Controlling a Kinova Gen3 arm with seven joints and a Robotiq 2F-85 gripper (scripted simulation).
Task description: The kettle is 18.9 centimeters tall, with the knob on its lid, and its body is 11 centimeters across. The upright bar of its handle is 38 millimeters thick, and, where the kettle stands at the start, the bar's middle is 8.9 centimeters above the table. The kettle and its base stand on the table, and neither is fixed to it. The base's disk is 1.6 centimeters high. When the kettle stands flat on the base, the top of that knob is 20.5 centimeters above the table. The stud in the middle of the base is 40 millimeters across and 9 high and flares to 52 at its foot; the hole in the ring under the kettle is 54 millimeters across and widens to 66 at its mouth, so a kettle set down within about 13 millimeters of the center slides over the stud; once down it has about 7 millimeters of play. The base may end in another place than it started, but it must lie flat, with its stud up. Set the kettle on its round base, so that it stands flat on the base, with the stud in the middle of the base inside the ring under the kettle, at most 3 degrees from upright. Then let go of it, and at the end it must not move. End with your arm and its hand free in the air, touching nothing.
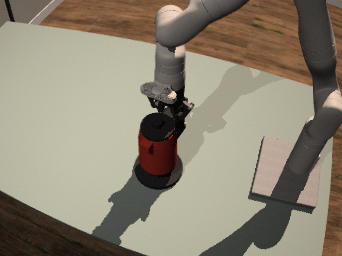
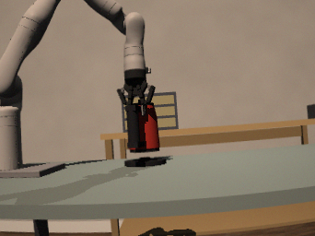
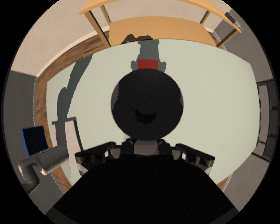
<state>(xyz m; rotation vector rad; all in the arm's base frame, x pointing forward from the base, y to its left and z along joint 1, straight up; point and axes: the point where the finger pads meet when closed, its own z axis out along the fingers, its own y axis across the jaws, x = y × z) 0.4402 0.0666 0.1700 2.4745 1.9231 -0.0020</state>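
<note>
Now: the red kettle 1 cm ahead of my hand, 3 cm to the left of it and 5 cm below it. From my hand the other things lie so: round dark base (1 cm ahead, 6 cm to the left, 18 cm below).
</note>
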